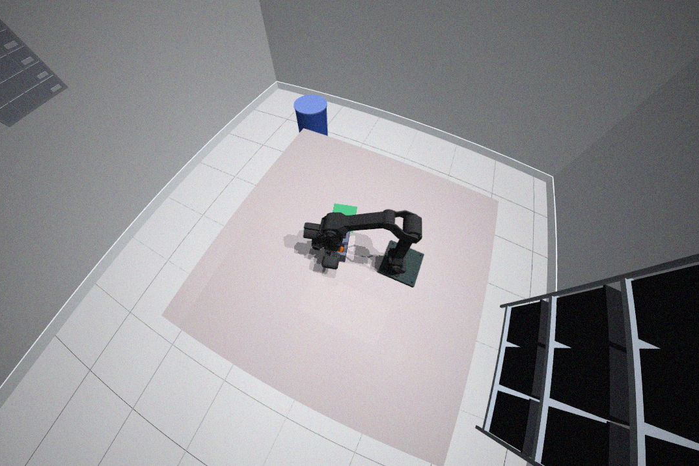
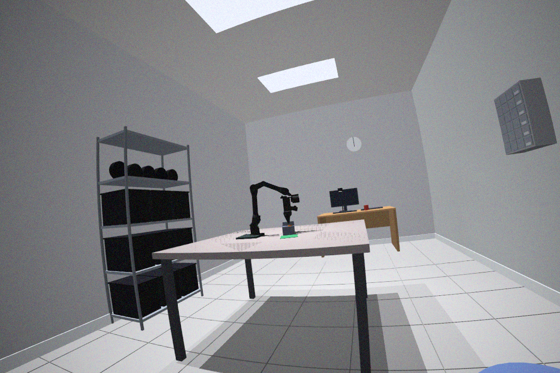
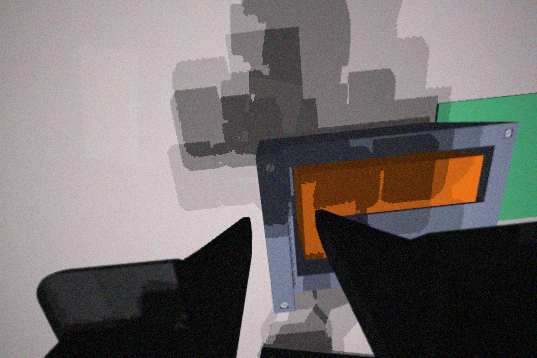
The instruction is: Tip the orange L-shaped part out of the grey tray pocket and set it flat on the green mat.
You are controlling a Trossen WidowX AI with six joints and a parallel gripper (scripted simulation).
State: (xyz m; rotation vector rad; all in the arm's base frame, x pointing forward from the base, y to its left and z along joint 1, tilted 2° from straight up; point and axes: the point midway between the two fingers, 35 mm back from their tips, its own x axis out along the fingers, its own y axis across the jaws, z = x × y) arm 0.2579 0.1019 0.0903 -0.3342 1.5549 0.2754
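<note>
The orange L-shaped part is 1 cm ahead of my gripper tip, 5 cm to the right of it and 3 cm below it. Also, from my gripper tip: green mat (8 cm ahead, 21 cm to the right, 9 cm below).
</note>
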